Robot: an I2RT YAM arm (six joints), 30 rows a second.
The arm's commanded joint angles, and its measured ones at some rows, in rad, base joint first. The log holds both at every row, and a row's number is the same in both.
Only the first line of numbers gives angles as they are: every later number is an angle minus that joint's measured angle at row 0.
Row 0, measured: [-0.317 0.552 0.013 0.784 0.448 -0.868]
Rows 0 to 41, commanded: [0.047 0.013 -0.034 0.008 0.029 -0.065]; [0.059 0.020 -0.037 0.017 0.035 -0.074]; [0.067 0.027 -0.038 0.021 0.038 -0.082]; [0.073 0.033 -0.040 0.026 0.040 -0.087]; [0.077 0.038 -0.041 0.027 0.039 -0.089]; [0.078 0.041 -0.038 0.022 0.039 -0.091]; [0.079 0.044 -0.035 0.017 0.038 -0.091]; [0.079 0.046 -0.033 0.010 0.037 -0.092]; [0.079 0.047 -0.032 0.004 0.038 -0.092]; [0.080 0.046 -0.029 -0.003 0.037 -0.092]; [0.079 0.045 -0.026 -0.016 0.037 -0.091]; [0.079 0.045 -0.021 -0.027 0.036 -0.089]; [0.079 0.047 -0.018 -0.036 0.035 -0.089]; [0.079 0.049 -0.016 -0.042 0.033 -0.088]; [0.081 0.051 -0.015 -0.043 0.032 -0.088]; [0.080 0.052 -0.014 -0.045 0.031 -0.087]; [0.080 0.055 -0.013 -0.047 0.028 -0.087]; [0.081 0.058 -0.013 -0.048 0.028 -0.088]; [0.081 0.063 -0.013 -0.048 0.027 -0.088]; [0.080 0.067 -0.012 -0.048 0.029 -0.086]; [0.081 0.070 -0.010 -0.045 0.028 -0.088]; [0.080 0.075 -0.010 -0.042 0.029 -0.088]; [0.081 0.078 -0.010 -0.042 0.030 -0.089]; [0.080 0.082 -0.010 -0.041 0.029 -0.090]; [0.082 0.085 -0.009 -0.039 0.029 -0.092]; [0.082 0.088 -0.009 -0.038 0.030 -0.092]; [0.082 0.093 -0.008 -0.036 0.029 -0.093]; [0.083 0.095 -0.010 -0.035 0.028 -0.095]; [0.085 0.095 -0.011 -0.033 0.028 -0.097]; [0.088 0.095 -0.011 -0.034 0.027 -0.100]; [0.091 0.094 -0.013 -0.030 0.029 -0.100]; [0.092 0.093 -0.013 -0.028 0.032 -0.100]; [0.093 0.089 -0.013 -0.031 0.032 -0.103]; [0.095 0.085 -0.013 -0.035 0.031 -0.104]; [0.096 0.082 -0.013 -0.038 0.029 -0.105]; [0.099 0.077 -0.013 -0.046 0.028 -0.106]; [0.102 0.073 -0.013 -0.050 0.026 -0.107]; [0.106 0.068 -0.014 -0.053 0.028 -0.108]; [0.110 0.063 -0.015 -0.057 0.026 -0.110]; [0.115 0.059 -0.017 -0.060 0.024 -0.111]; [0.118 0.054 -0.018 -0.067 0.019 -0.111]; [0.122 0.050 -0.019 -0.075 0.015 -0.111]
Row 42, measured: [0.108 0.073 -0.004 -0.100 0.022 -0.119]
